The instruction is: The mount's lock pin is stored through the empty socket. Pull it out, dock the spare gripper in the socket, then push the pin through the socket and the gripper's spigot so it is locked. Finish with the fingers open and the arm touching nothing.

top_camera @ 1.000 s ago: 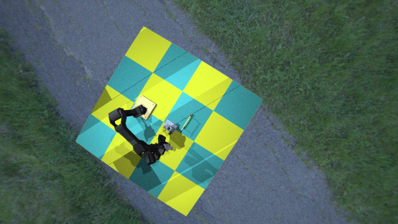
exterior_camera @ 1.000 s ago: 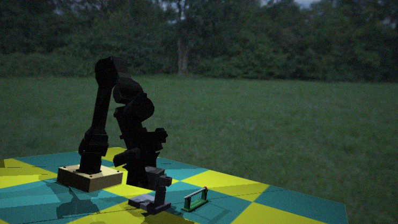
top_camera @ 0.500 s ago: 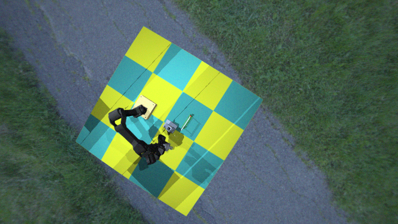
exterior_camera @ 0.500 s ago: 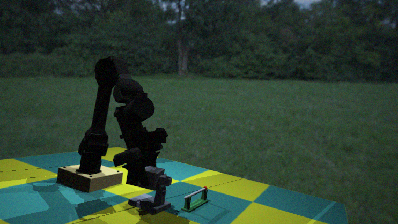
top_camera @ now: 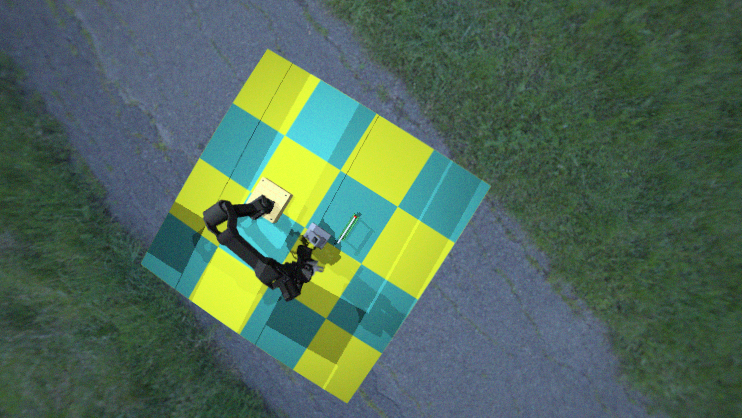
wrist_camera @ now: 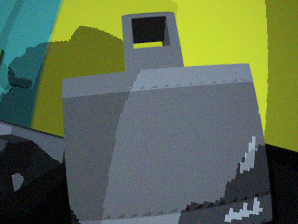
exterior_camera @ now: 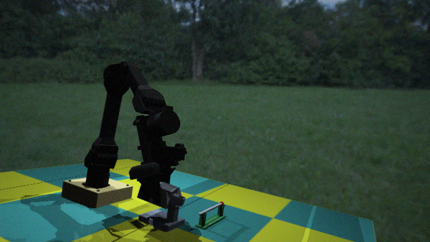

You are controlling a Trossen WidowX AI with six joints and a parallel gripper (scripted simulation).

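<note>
Right now the socket is 11 cm to the left of my gripper tip, 5 cm below it and 4 cm behind it. From my gripper tip the other things lie so: green cradle 21 cm to the left, 8 cm below, 7 cm ahead; spare gripper 1 cm above.
</note>
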